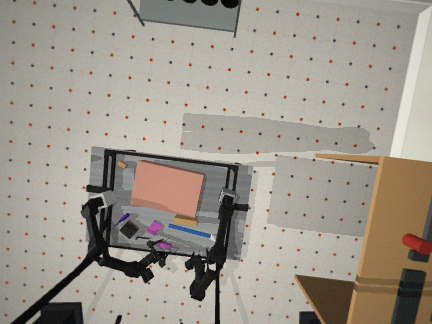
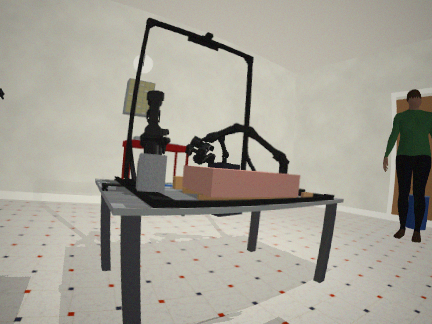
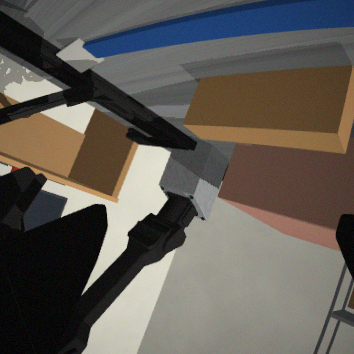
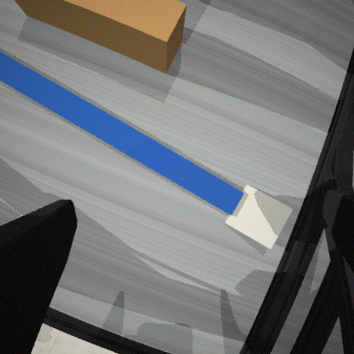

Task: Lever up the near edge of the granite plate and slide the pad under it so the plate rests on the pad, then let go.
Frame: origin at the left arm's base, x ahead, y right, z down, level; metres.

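Where they show: left gripper, fingertip midpoint: point(image 1: 167, 244) point(image 2: 194, 159) point(image 3: 222, 220); right gripper, fingertip midpoint: point(image 1: 200, 250) point(image 3: 38, 172) point(image 4: 201, 206); left arm's base, origin of the base link: point(image 1: 98, 202) point(image 2: 283, 173); right arm's base, origin of the base link: point(image 1: 227, 199) point(image 2: 151, 159) point(image 3: 182, 202).
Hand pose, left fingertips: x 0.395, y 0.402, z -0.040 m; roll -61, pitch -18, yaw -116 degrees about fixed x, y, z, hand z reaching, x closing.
Things, the pixels of their centre, and the offset from my left fingertips. "spot": a spot on its surface instead.
- granite plate, body centre: point(image 2: 241, 181) point(image 1: 168, 187) dx +0.090, dy -0.360, dz +0.086 m
- wooden block, body centre: point(image 3: 261, 108) point(image 4: 94, 8) point(image 2: 189, 183) point(image 1: 185, 220) dx +0.131, dy -0.084, dz +0.125 m
- blue bar, body centre: point(image 4: 110, 129) point(image 3: 168, 38) point(image 1: 192, 232) dx +0.145, dy +0.028, dz +0.146 m
- pale end piece, surface spot: point(image 4: 260, 217) point(image 1: 213, 237) spot: dx +0.289, dy +0.113, dz +0.144 m
- black square piece, body centre: point(image 1: 129, 229) dx -0.316, dy -0.122, dz +0.145 m
- magenta block, body centre: point(image 1: 154, 228) dx -0.130, dy -0.077, dz +0.150 m
- purple tool, body centre: point(image 1: 121, 220) dx -0.353, dy -0.207, dz +0.143 m
- small orange block, body centre: point(image 1: 122, 164) dx -0.208, dy -0.611, dz +0.142 m
The granite plate point(image 1: 167, 187) point(image 2: 250, 184) point(image 3: 295, 175) is a large, thick salmon slab lying flat, with thin orange pieces point(image 2: 202, 196) showing at its base. A wooden block point(image 1: 186, 221) point(image 2: 178, 182) point(image 3: 270, 105) point(image 4: 110, 30) lies apart, just off its near edge. A blue bar point(image 1: 189, 230) point(image 3: 225, 25) point(image 4: 125, 140) with a pale end piece point(image 1: 213, 237) point(image 4: 260, 217) lies nearer. Which piece is the pad is unclear. My left gripper point(image 1: 161, 248) point(image 3: 222, 220) is open and empty near the table's near edge. My right gripper point(image 1: 200, 255) point(image 4: 201, 206) is open and empty, off the bar's pale end.
A black square piece point(image 1: 129, 229), a magenta block point(image 1: 154, 227) and a purple tool point(image 1: 122, 218) lie at the near left of the table. A small orange block point(image 1: 122, 164) lies off the plate's far left corner. A black frame point(image 2: 251, 100) rises over the table.
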